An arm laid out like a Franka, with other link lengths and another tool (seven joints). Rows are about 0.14 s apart.
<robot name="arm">
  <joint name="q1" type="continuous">
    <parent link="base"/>
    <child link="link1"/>
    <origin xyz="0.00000 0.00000 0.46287" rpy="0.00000 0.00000 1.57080"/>
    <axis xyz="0 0 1"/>
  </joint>
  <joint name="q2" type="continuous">
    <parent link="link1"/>
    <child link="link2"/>
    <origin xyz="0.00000 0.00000 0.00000" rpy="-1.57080 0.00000 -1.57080"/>
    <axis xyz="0 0 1"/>
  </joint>
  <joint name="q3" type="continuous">
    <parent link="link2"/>
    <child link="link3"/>
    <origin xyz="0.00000 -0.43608 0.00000" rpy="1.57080 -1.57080 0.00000"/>
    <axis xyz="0 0 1"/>
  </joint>
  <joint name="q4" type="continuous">
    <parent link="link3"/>
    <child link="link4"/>
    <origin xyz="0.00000 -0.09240 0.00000" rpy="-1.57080 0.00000 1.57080"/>
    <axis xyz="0 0 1"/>
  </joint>
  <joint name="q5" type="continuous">
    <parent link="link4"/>
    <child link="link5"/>
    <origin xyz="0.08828 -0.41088 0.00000" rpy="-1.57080 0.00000 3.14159"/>
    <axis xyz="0 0 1"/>
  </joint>
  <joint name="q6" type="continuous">
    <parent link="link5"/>
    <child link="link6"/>
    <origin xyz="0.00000 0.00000 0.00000" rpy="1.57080 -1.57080 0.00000"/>
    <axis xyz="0 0 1"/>
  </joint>
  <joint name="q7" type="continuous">
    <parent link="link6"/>
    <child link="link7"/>
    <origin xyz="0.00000 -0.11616 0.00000" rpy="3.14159 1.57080 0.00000"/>
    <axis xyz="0 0 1"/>
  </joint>
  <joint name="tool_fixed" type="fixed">
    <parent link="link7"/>
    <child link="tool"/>
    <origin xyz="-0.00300 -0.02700 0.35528" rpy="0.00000 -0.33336 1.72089"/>
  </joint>
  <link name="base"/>
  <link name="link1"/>
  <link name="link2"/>
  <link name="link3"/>
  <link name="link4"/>
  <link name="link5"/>
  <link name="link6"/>
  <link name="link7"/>
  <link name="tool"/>
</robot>
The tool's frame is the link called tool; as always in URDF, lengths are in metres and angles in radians. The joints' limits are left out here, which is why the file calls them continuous.
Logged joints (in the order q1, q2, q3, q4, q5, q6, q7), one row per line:
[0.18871 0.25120 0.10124 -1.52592 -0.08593 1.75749 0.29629]
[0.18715 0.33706 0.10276 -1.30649 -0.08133 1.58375 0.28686]
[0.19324 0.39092 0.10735 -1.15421 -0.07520 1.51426 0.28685]
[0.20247 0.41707 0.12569 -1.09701 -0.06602 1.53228 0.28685]
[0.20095 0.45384 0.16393 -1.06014 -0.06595 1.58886 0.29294]
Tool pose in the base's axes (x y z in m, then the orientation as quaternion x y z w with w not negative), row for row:
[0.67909 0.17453 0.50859 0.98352 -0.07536 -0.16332 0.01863]
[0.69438 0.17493 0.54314 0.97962 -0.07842 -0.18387 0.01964]
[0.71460 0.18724 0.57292 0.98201 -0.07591 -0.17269 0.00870]
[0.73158 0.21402 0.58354 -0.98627 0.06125 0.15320 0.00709]
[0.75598 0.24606 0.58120 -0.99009 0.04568 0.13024 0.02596]
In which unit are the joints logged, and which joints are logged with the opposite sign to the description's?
The joints are logged in radians. Opposite sign: none.
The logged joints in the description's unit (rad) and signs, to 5 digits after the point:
[0.18871 0.25120 0.10124 -1.52592 -0.08593 1.75749 0.29629]
[0.18715 0.33706 0.10276 -1.30649 -0.08133 1.58375 0.28686]
[0.19324 0.39092 0.10735 -1.15421 -0.07520 1.51426 0.28685]
[0.20247 0.41707 0.12569 -1.09701 -0.06602 1.53228 0.28685]
[0.20095 0.45384 0.16393 -1.06014 -0.06595 1.58886 0.29294]

